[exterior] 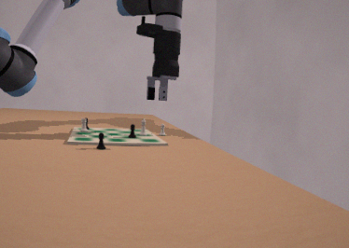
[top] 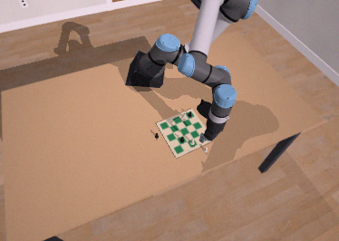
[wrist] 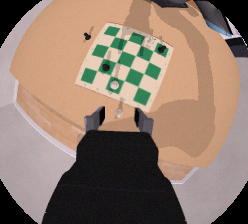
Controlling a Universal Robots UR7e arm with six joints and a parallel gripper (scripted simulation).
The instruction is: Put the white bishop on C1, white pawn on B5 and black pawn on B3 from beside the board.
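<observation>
Now: hand 100 mm above the white pawn, 20 mm short of it and 10 mm to the right of it. The rest, counted from my hand: chessboard 110 mm below, 110 mm behind, 40 mm to the right.
</observation>
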